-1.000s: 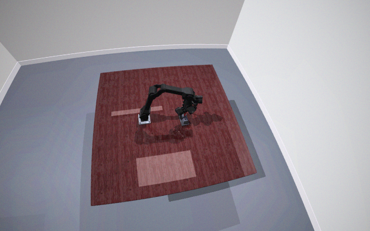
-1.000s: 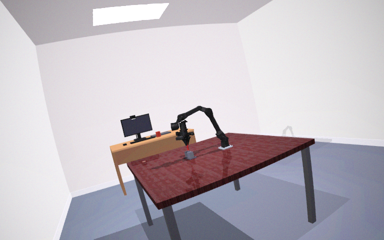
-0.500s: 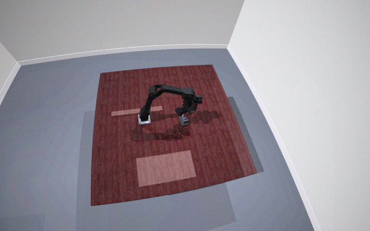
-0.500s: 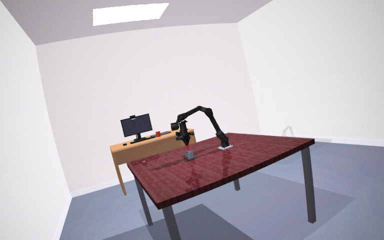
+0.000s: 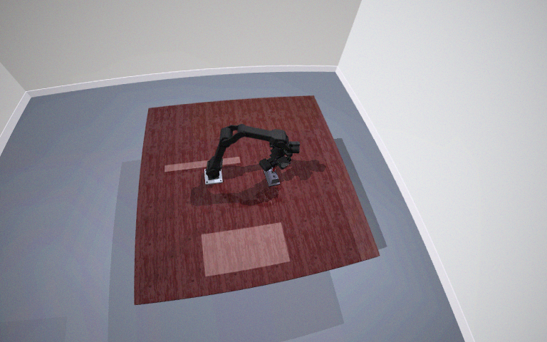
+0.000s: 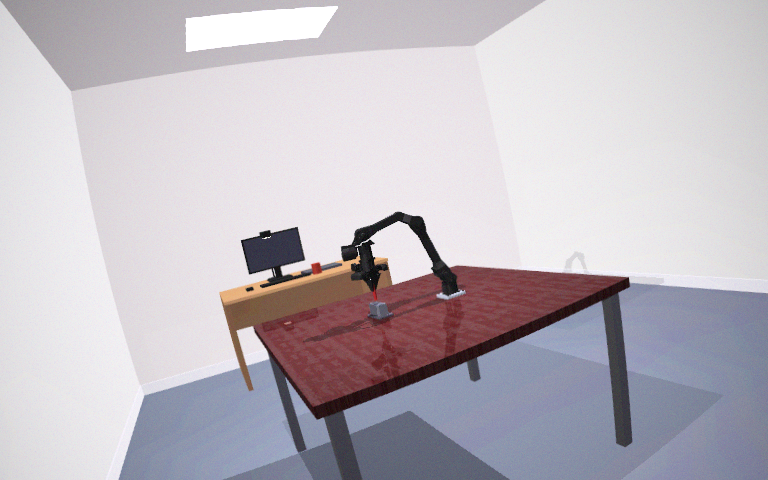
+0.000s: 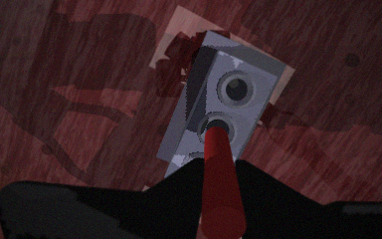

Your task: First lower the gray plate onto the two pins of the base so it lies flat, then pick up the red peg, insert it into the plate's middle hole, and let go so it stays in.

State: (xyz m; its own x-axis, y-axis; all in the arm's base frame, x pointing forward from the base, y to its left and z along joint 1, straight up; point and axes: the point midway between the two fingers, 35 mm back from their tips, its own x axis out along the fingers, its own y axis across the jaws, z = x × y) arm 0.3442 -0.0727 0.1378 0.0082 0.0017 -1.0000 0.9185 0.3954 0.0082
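The gray plate lies 70 mm below my gripper tip. The rest, counted from my gripper tip: gray base: 110 mm below; red peg: right at my gripper tip.
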